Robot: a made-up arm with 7 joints.
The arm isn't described. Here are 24 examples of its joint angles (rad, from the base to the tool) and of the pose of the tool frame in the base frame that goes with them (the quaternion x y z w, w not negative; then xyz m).
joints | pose
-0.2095 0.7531 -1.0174 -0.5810 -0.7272 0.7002 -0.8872 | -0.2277 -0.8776 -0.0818 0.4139 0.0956 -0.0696 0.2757
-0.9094 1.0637 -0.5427 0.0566 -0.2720 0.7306 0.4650 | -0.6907 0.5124 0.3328 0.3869 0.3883 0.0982 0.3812
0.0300 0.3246 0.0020 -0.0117 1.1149 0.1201 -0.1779 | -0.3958 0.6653 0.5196 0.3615 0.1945 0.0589 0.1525
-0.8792 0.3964 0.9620 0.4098 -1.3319 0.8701 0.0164 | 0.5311 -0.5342 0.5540 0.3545 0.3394 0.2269 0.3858
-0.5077 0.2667 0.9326 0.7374 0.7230 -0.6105 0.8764 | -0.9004 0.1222 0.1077 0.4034 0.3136 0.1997 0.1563
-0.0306 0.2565 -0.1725 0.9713 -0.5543 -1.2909 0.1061 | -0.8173 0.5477 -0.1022 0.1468 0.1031 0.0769 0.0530
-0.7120 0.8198 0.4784 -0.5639 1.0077 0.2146 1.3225 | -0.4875 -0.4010 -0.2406 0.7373 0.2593 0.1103 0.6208
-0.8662 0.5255 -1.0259 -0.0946 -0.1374 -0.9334 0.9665 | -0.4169 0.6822 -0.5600 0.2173 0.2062 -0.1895 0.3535
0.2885 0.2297 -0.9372 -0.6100 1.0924 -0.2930 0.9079 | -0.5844 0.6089 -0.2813 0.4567 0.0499 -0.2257 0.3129
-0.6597 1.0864 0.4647 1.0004 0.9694 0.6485 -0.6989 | 0.6835 -0.3404 -0.6336 0.1247 0.2442 0.4285 0.3538
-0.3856 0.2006 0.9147 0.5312 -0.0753 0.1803 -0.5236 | 0.8081 -0.5673 0.0720 0.1415 0.2229 0.2071 0.1630
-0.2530 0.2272 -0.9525 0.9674 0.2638 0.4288 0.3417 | -0.2758 0.7103 0.6344 0.1307 0.0487 -0.0245 -0.0340
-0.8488 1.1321 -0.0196 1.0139 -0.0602 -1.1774 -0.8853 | -0.2219 0.7736 0.2378 0.5439 0.3298 0.3414 0.4263
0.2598 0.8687 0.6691 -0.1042 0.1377 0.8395 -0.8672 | 0.6420 -0.6053 -0.4479 0.1442 0.1381 0.2987 0.3628
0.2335 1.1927 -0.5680 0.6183 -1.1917 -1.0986 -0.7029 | -0.4861 0.8647 0.0936 0.0850 0.0747 0.3467 0.2263
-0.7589 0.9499 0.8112 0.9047 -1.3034 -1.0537 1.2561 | 0.6048 0.5171 0.6043 0.0391 0.1995 0.4638 0.4476
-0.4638 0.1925 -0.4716 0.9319 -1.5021 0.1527 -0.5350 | 0.5054 -0.6120 0.2379 0.5599 0.2438 -0.0126 0.0596
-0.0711 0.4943 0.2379 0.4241 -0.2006 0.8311 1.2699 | -0.7881 -0.0059 0.6120 0.0655 0.1745 0.2113 0.0905
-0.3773 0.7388 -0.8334 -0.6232 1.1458 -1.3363 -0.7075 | 0.5839 0.4349 -0.0732 0.6816 0.1013 -0.0796 0.2964
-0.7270 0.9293 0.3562 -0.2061 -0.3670 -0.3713 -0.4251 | -0.3534 0.6362 -0.1900 0.6589 0.2692 0.1321 0.5725
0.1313 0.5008 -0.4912 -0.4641 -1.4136 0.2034 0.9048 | 0.7136 -0.5121 -0.0501 0.4753 0.1756 -0.0661 0.2765
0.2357 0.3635 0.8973 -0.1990 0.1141 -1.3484 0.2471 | -0.5141 0.3714 -0.1123 0.7650 0.1146 0.1840 0.3569
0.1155 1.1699 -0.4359 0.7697 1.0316 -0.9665 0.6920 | -0.0752 0.8301 0.3827 0.3985 0.0028 0.3588 0.1440
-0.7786 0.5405 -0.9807 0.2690 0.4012 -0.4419 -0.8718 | 0.3023 0.8537 0.2348 0.3531 0.2814 -0.0940 0.2138
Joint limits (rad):
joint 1: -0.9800..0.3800
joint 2: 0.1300..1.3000
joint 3: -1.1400..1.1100
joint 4: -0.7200..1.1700
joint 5: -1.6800..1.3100
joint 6: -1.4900..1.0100
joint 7: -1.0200..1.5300
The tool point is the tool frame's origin. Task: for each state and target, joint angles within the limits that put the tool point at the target. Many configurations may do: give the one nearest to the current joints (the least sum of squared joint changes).
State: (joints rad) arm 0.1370 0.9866 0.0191 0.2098 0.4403 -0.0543 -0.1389
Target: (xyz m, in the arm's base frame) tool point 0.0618 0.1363 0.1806
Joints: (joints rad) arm 0.3800 1.0438 -0.3720 -0.1472 0.4045 -0.1533 -0.2302
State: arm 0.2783 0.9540 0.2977 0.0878 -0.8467 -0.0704 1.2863
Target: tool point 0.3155 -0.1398 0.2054
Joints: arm -0.3833 0.1300 -0.4179 0.2246 -0.7809 0.0653 1.3409
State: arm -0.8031 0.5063 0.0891 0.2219 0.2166 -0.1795 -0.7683
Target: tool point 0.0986 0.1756 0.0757
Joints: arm 0.0406 0.4732 0.0504 0.6548 0.2519 -0.1165 -0.7695
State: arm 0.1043 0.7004 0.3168 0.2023 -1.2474 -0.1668 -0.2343
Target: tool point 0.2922 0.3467 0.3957
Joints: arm -0.4082 1.0065 0.2901 0.5545 -1.2726 -0.1422 -0.0966
